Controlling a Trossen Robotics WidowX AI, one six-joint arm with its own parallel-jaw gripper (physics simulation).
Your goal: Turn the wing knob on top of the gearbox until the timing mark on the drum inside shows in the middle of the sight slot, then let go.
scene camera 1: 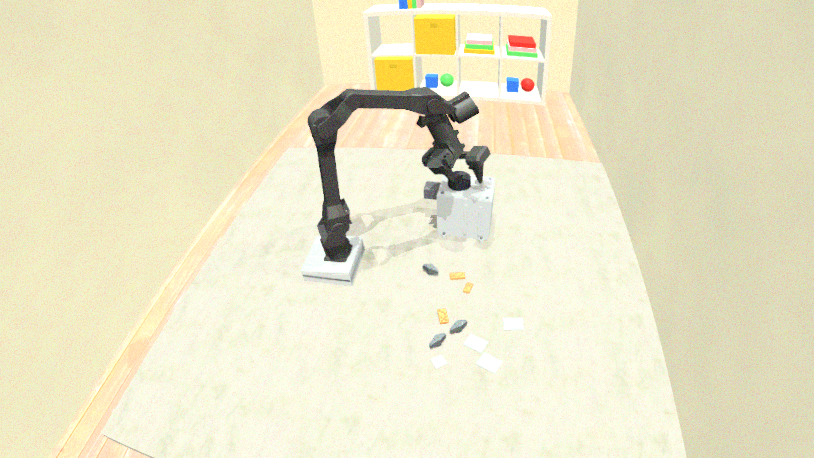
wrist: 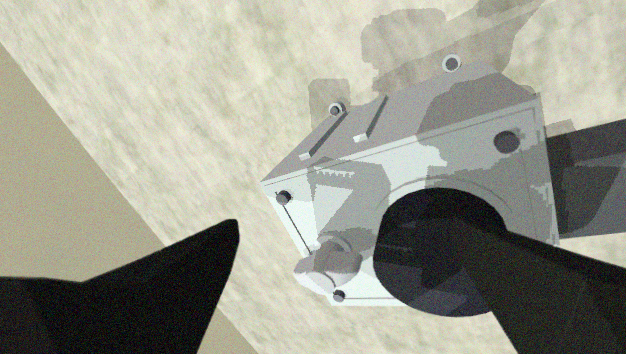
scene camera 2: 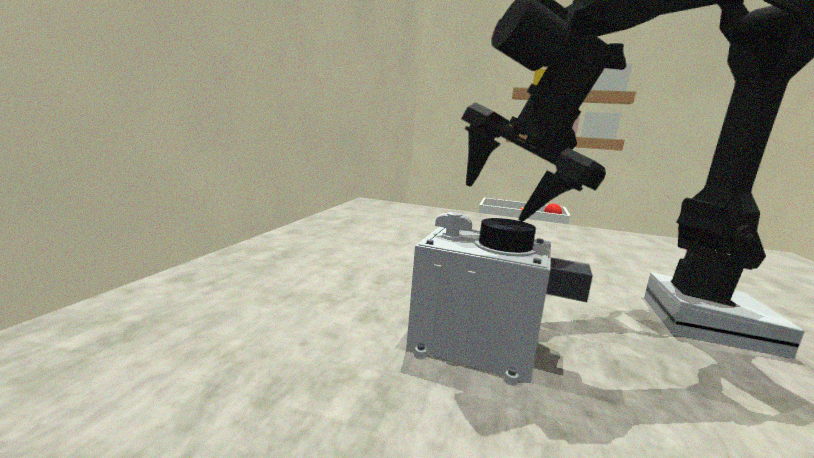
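Pixels of known places: gripper, fingertip midpoint: (scene camera 1: 467, 182) (wrist: 344, 228) (scene camera 2: 493, 202); arm's base, link origin: (scene camera 1: 338, 253) (scene camera 2: 700, 293).
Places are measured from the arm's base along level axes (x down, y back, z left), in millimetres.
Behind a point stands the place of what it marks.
The pale grey gearbox (scene camera 1: 465, 215) @(x -35, y -315, z 164 mm) (scene camera 2: 475, 313) @(x -20, y -308, z 288 mm) (wrist: 407, 157) @(x -88, y -290, z 179 mm) stands upright. Its small grey wing knob (scene camera 2: 453, 223) @(x -109, y -355, z 236 mm) (wrist: 336, 262) @(x -110, y -345, z 221 mm) is on top near one corner, beside a round black cap (scene camera 1: 458, 181) @(x -117, y -290, z 206 mm) (scene camera 2: 506, 235) @(x -110, y -288, z 261 mm) (wrist: 400, 265) @(x -117, y -306, z 222 mm). My gripper (scene camera 1: 469, 181) @(x -133, y -315, z 183 mm) (scene camera 2: 495, 202) @(x -133, y -315, z 183 mm) (wrist: 344, 228) @(x -133, y -315, z 183 mm) is wide open and tilted above the gearbox, with nothing between its fingers. One fingertip overlaps the black cap in the wrist view; the other is out past the gearbox edge. The knob appears between and below them. I cannot make out the sight slot, drum or timing mark.
A black block (scene camera 1: 431, 190) @(x -76, y -214, z 210 mm) (scene camera 2: 570, 280) @(x -68, y -213, z 253 mm) (wrist: 585, 185) @(x -78, y -221, z 222 mm) juts from the gearbox's side. Grey pieces (scene camera 1: 430, 269) @(x 24, y -246, z 6 mm), orange pieces (scene camera 1: 457, 275) @(x 42, y -315, z 12 mm) and white cards (scene camera 1: 488, 362) @(x 45, y -422, z -239 mm) lie on the mat (scene camera 1: 273, 364) @(x 48, y 58, z -344 mm). A white tray (scene camera 2: 492, 209) with a red ball stands behind the gearbox.
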